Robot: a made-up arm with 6 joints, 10 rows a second.
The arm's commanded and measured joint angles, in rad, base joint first. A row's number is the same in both.
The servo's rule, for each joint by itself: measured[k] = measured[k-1] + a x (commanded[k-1-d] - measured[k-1]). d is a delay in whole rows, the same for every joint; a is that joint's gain. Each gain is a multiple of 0.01, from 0.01 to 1. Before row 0 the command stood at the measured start. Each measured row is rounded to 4 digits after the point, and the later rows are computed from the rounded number. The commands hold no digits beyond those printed.
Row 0, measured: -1.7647, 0.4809, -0.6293, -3.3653, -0.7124, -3.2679
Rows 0 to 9, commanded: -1.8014, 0.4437, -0.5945, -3.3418, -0.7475, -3.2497; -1.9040, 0.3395, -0.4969, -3.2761, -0.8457, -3.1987; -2.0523, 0.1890, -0.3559, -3.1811, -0.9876, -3.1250; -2.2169, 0.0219, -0.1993, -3.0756, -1.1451, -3.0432; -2.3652, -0.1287, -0.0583, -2.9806, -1.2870, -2.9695; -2.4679, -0.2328, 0.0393, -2.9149, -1.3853, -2.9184; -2.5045, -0.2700, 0.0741, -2.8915, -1.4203, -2.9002; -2.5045, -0.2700, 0.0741, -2.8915, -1.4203, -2.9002; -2.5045, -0.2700, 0.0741, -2.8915, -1.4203, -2.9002; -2.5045, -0.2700, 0.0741, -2.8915, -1.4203, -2.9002
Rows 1 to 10, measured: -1.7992, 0.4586, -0.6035, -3.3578, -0.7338, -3.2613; -1.8977, 0.3871, -0.5246, -3.3317, -0.8021, -3.2388; -2.0430, 0.2682, -0.3998, -3.2835, -0.9153, -3.1978; -2.2065, 0.1204, -0.2514, -3.2170, -1.0555, -3.1421; -2.3557, -0.0291, -0.1085, -3.1414, -1.1967, -3.0800; -2.4612, -0.1513, 0.0009, -3.0689, -1.3117, -3.0218; -2.5019, -0.2225, 0.0551, -3.0121, -1.3779, -2.9780; -2.5043, -0.2510, 0.0692, -2.9735, -1.4038, -2.9500; -2.5045, -0.2624, 0.0728, -2.9473, -1.4139, -2.9321; -2.5045, -0.2670, 0.0738, -2.9294, -1.4178, -2.9206
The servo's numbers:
d 0
a 0.94 0.60 0.74 0.32 0.61 0.36

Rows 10 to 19, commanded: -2.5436, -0.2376, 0.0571, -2.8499, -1.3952, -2.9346; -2.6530, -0.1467, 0.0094, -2.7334, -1.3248, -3.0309; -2.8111, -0.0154, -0.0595, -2.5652, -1.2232, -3.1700; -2.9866, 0.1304, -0.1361, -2.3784, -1.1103, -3.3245; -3.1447, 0.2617, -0.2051, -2.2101, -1.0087, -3.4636; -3.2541, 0.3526, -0.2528, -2.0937, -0.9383, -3.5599; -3.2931, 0.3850, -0.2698, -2.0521, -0.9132, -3.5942; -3.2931, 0.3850, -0.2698, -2.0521, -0.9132, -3.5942; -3.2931, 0.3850, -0.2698, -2.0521, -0.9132, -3.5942; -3.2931, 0.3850, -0.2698, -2.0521, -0.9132, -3.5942
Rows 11 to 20, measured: -2.5413, -0.2494, 0.0614, -2.9040, -1.4040, -2.9256; -2.6463, -0.1878, 0.0229, -2.8494, -1.3557, -2.9635; -2.8012, -0.0844, -0.0381, -2.7585, -1.2749, -3.0378; -2.9755, 0.0445, -0.1106, -2.6369, -1.1745, -3.1410; -3.1345, 0.1748, -0.1805, -2.5003, -1.0734, -3.2571; -3.2469, 0.2815, -0.2340, -2.3702, -0.9910, -3.3661; -3.2903, 0.3436, -0.2605, -2.2684, -0.9435, -3.4482; -3.2929, 0.3684, -0.2674, -2.1992, -0.9250, -3.5008; -3.2931, 0.3784, -0.2692, -2.1521, -0.9178, -3.5344; -3.2931, 0.3824, -0.2696, -2.1201, -0.9150, -3.5559
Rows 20 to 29, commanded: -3.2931, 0.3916, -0.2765, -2.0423, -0.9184, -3.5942; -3.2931, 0.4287, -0.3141, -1.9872, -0.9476, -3.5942; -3.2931, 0.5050, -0.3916, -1.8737, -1.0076, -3.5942; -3.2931, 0.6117, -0.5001, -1.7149, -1.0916, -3.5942; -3.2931, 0.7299, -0.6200, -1.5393, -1.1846, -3.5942; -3.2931, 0.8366, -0.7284, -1.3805, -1.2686, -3.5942; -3.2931, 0.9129, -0.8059, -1.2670, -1.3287, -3.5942; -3.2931, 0.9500, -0.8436, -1.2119, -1.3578, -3.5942; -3.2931, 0.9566, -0.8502, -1.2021, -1.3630, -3.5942; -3.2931, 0.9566, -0.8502, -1.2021, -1.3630, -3.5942
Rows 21 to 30, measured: -3.2931, 0.3879, -0.2747, -2.0952, -0.9171, -3.5697; -3.2931, 0.4124, -0.3039, -2.0606, -0.9357, -3.5785; -3.2931, 0.4680, -0.3688, -2.0008, -0.9796, -3.5842; -3.2931, 0.5542, -0.4660, -1.9093, -1.0479, -3.5878; -3.2931, 0.6596, -0.5800, -1.7909, -1.1313, -3.5901; -3.2931, 0.7658, -0.6898, -1.6596, -1.2151, -3.5916; -3.2931, 0.8541, -0.7757, -1.5340, -1.2844, -3.5925; -3.2931, 0.9116, -0.8259, -1.4309, -1.3292, -3.5931; -3.2931, 0.9386, -0.8439, -1.3577, -1.3498, -3.5935; -3.2931, 0.9494, -0.8486, -1.3079, -1.3579, -3.5938
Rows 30 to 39, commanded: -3.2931, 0.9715, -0.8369, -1.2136, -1.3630, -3.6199; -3.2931, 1.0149, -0.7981, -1.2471, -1.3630, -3.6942; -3.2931, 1.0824, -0.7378, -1.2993, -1.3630, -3.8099; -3.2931, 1.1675, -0.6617, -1.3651, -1.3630, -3.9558; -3.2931, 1.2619, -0.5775, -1.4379, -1.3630, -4.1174; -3.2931, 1.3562, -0.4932, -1.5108, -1.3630, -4.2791; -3.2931, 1.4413, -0.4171, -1.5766, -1.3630, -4.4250; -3.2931, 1.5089, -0.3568, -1.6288, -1.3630, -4.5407; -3.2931, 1.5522, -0.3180, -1.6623, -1.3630, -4.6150; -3.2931, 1.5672, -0.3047, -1.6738, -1.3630, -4.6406
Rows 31 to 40, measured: -3.2931, 0.9627, -0.8399, -1.2777, -1.3610, -3.6032; -3.2931, 0.9940, -0.8090, -1.2679, -1.3622, -3.6360; -3.2931, 1.0470, -0.7563, -1.2779, -1.3627, -3.6986; -3.2931, 1.1193, -0.6863, -1.3058, -1.3629, -3.7912; -3.2931, 1.2049, -0.6058, -1.3481, -1.3630, -3.9086; -3.2931, 1.2957, -0.5225, -1.4002, -1.3630, -4.0420; -3.2931, 1.3831, -0.4445, -1.4566, -1.3630, -4.1799; -3.2931, 1.4586, -0.3796, -1.5117, -1.3630, -4.3098; -3.2931, 1.5148, -0.3340, -1.5599, -1.3630, -4.4197; -3.2931, 1.5462, -0.3123, -1.5963, -1.3630, -4.4992
